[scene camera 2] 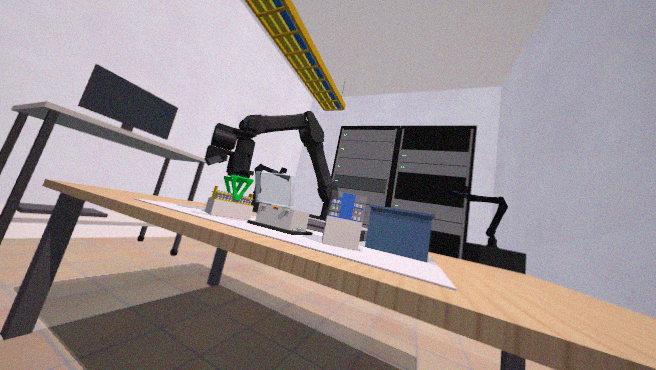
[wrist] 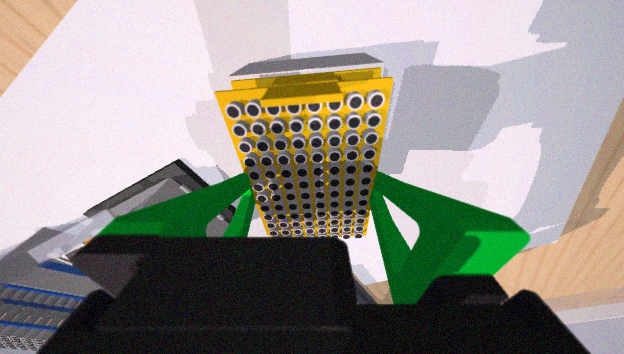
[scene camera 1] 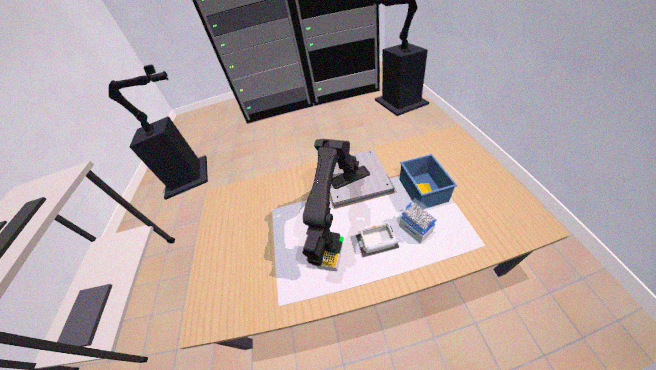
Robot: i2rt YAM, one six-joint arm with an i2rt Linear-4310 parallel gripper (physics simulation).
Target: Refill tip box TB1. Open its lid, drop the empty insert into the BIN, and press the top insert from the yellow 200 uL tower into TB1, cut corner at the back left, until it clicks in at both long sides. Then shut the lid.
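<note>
The yellow 200 uL tower (scene camera 1: pixel 329 268) (scene camera 2: pixel 229 209) (wrist: pixel 310 65) stands at the left of the white mat. Its top insert (scene camera 1: pixel 330 258) (wrist: pixel 310 145) is full of tips. My gripper (scene camera 2: pixel 237 198) (wrist: pixel 312 177) points down, with a green fingertip against each long side of the top insert; I see no clear gap under that insert. TB1 (scene camera 1: pixel 378 248) (scene camera 2: pixel 284 218) stands to the right of the tower, with its clear lid (scene camera 2: pixel 274 189) upright and no yellow insert showing inside. The blue BIN (scene camera 1: pixel 442 196) (scene camera 2: pixel 400 232) holds a yellow insert (scene camera 1: pixel 424 188).
A box with blue inserts and tips (scene camera 1: pixel 418 220) (scene camera 2: pixel 342 231) stands between TB1 and the BIN. The arm's grey base plate (scene camera 1: pixel 382 175) lies behind the white mat (scene camera 1: pixel 300 285). TB1's raised lid stands close to the gripper's right in the second scene view.
</note>
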